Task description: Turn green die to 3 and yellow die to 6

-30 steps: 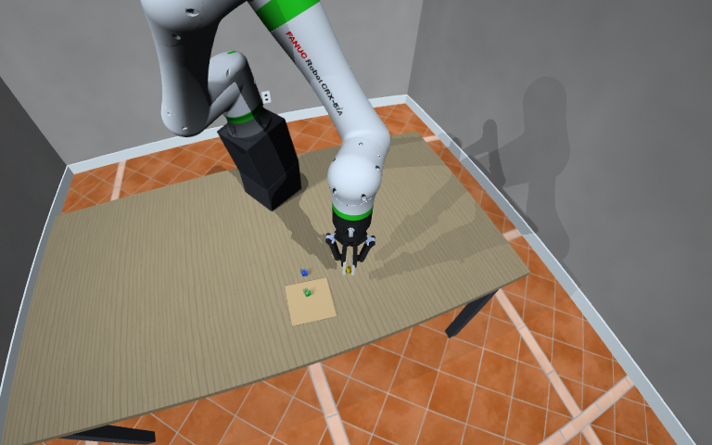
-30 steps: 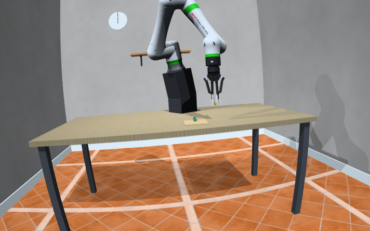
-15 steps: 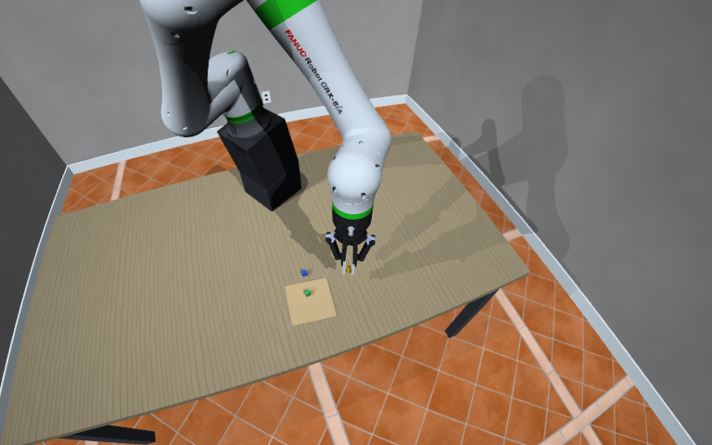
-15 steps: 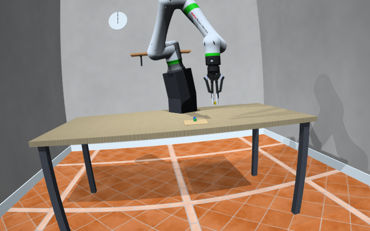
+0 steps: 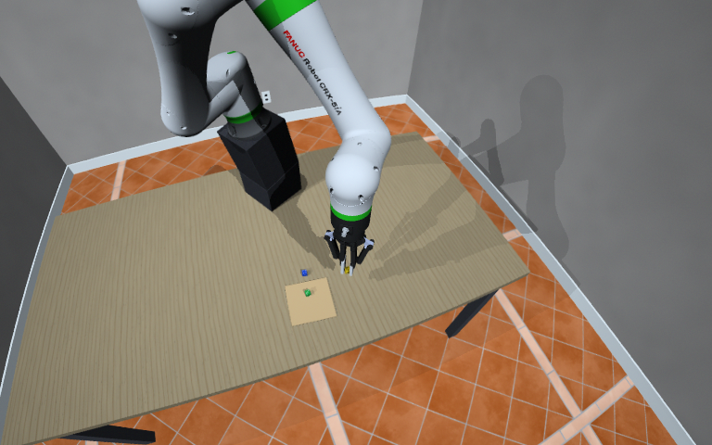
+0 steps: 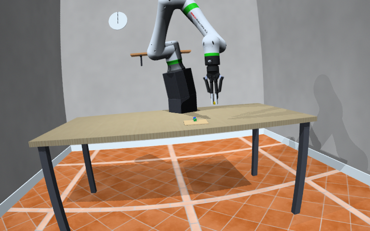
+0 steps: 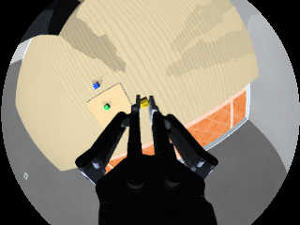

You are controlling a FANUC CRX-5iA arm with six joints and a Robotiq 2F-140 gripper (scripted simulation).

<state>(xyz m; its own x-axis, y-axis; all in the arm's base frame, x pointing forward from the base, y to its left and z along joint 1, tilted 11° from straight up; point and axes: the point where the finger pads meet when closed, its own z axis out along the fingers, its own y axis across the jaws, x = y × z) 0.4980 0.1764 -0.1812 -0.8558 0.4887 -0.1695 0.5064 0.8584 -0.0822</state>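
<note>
Now: hand 20 mm short of the tan mat, 130 mm to the left of it and 130 mm above it. Round my hand: blue die: 80 mm behind, 120 mm to the right, 130 mm below; then green die: 130 mm to the right, 120 mm below; then yellow die: 30 mm below.
</note>
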